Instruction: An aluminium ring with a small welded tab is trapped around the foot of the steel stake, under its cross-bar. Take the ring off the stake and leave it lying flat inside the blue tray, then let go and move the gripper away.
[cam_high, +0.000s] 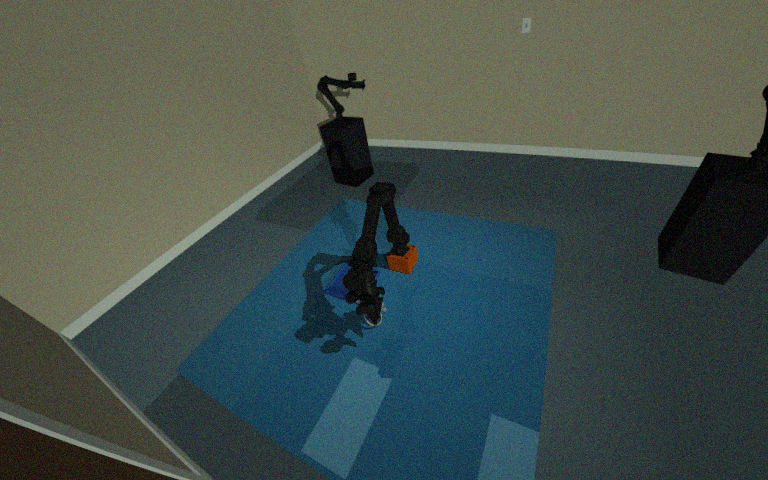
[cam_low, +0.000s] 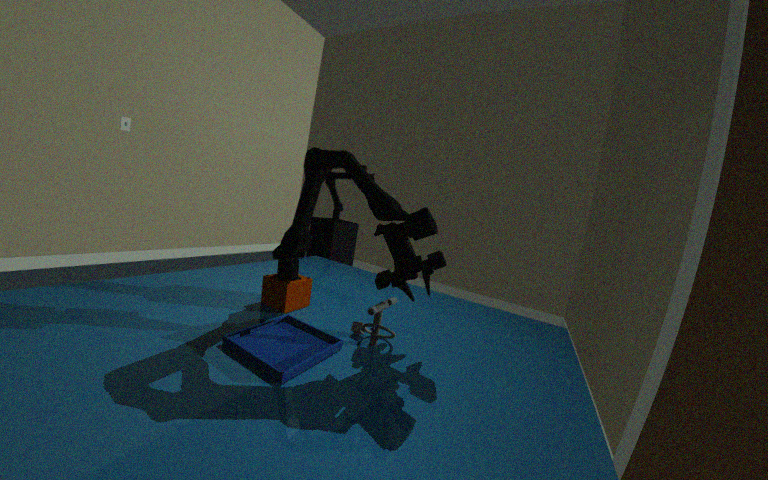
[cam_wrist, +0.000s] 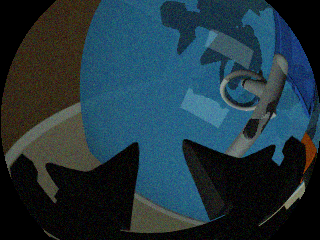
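The aluminium ring is 7 cm behind my gripper tip, 9 cm to the right of it and 10 cm below it. Round my gripper tip: blue tray (17 cm behind, 29 cm to the right, 12 cm below).
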